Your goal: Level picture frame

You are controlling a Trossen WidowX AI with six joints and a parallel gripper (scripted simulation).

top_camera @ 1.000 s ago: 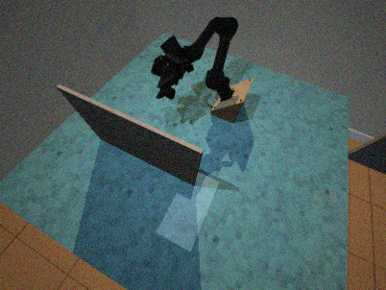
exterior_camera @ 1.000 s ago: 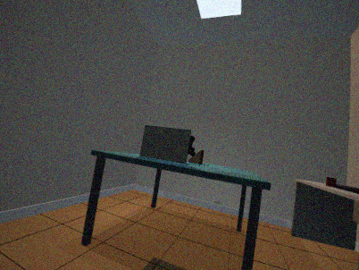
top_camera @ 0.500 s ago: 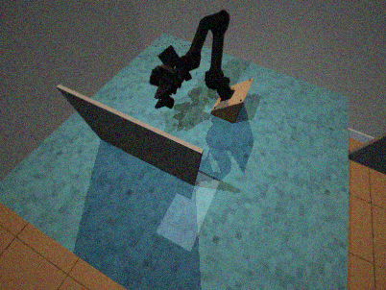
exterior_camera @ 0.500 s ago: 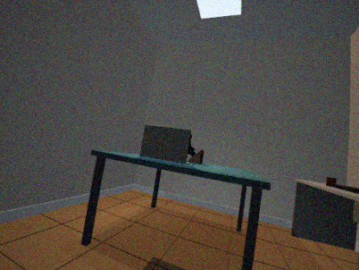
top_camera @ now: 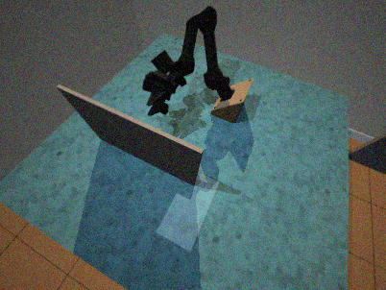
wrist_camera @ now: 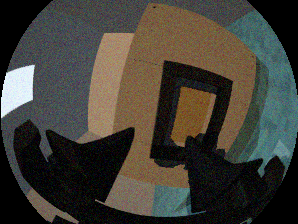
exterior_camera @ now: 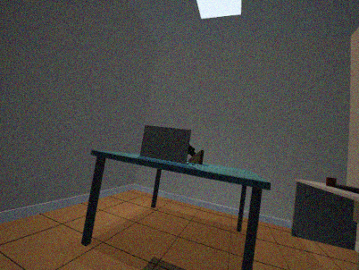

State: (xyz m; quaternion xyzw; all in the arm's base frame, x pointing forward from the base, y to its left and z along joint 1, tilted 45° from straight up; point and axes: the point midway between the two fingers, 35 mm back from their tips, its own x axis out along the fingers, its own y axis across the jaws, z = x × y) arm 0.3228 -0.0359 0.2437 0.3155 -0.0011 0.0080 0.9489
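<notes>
The picture frame lies 80 mm ahead of my gripper tip and 60 mm below it. Round my gripper tip: wall panel 90 mm ahead, 10 mm to the left, 60 mm below.
</notes>
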